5 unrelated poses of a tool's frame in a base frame.
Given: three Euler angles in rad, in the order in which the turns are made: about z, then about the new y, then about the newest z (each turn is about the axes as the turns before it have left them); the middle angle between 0 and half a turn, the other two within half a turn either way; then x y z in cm.
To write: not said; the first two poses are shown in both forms.
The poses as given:
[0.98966, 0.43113, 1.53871, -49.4, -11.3, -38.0]
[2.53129, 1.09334, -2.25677, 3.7, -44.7, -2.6]
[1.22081, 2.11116, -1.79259, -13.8, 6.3, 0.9]
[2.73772, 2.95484, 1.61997, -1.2, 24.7, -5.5]
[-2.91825, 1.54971, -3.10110, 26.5, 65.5, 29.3]
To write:
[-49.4, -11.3, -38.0, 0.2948, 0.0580, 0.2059, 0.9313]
[3.7, -44.7, -2.6, 0.8462, -0.3534, -0.3812, 0.1169]
[-13.8, 6.3, 0.9, 0.4727, -0.8684, 0.0557, -0.1390]
[-1.2, 24.7, -5.5, 0.0533, 0.5279, -0.8442, -0.0765]
[26.5, 65.5, 29.3, 0.7083, 0.0639, -0.6967, 0.0940]

